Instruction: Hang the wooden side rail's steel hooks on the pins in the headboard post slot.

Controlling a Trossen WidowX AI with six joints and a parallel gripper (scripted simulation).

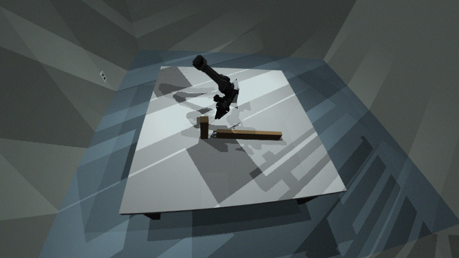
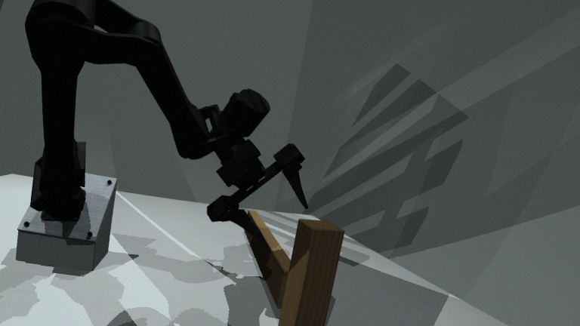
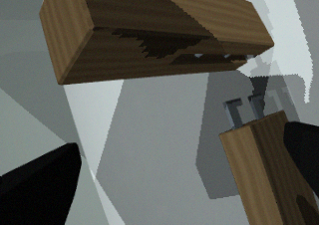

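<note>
My gripper tip is now 20 mm short of the wooden post, 80 mm to the left of it and 60 mm above it.
</note>
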